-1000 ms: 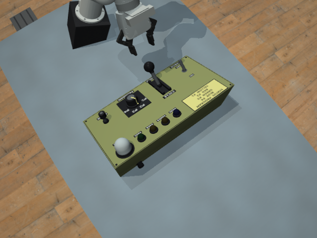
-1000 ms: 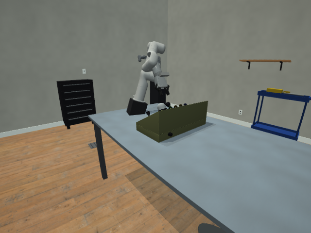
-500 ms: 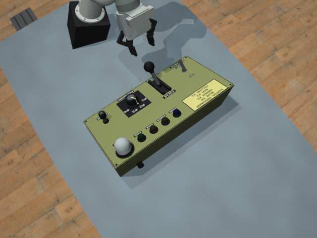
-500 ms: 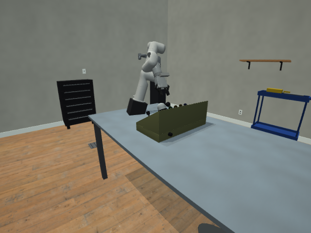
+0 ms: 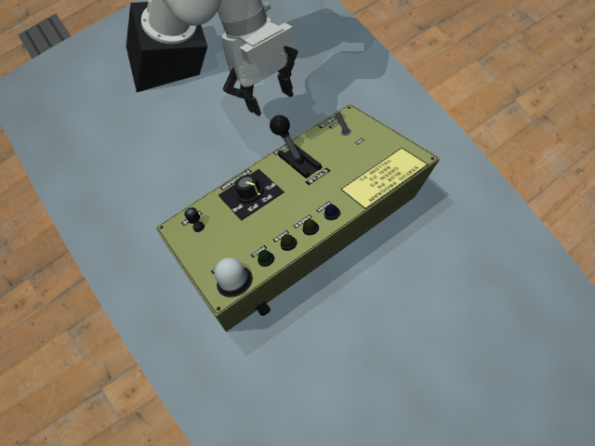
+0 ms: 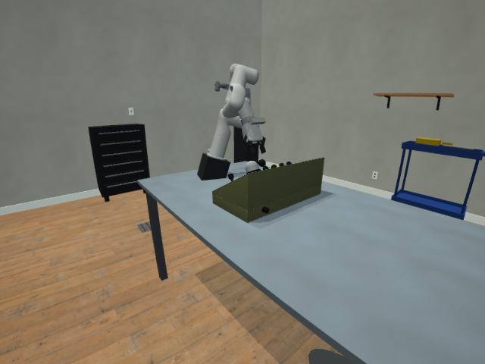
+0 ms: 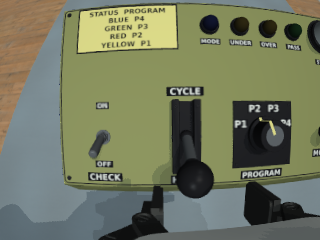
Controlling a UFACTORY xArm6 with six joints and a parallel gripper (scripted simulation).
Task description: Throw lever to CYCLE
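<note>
The black ball-topped lever lies 8 cm below my hand, 7 cm ahead of it and 1 cm to the right of it. From my hand the other things lie so: rotary selector 13 cm to the right, 9 cm below, 9 cm ahead; metal check switch 11 cm to the left, 10 cm ahead, 9 cm below; olive console 12 cm ahead, 11 cm below, 7 cm to the right.
</note>
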